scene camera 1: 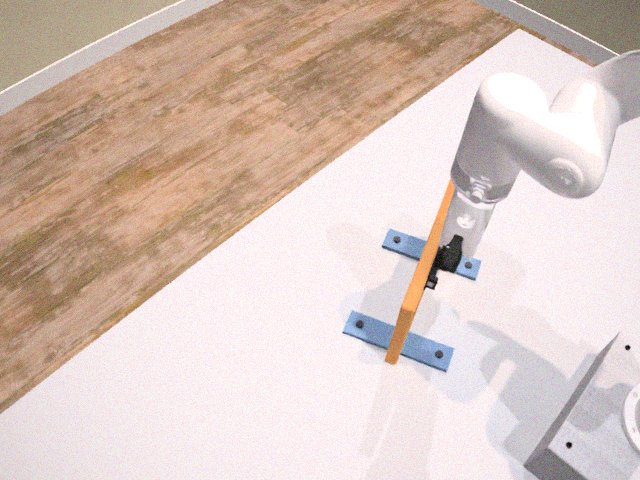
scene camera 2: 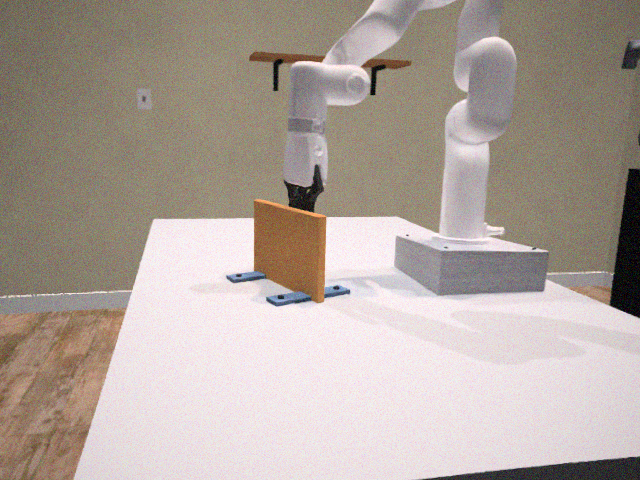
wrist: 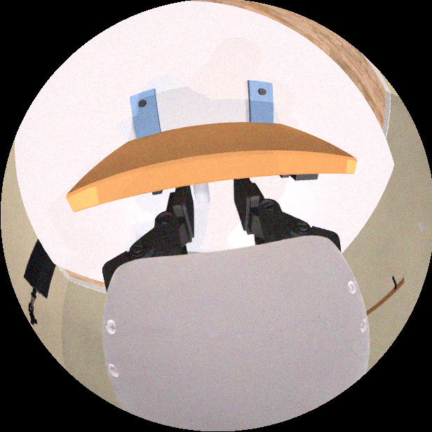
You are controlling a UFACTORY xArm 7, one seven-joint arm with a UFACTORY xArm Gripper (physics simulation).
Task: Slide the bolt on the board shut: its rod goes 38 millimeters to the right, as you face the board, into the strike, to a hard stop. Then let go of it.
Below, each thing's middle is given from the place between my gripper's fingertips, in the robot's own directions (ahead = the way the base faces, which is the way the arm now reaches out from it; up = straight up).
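Scene:
I have my gripper 60 mm above the orange board [scene camera 2: 289,244], and it is 30 mm short of the board.

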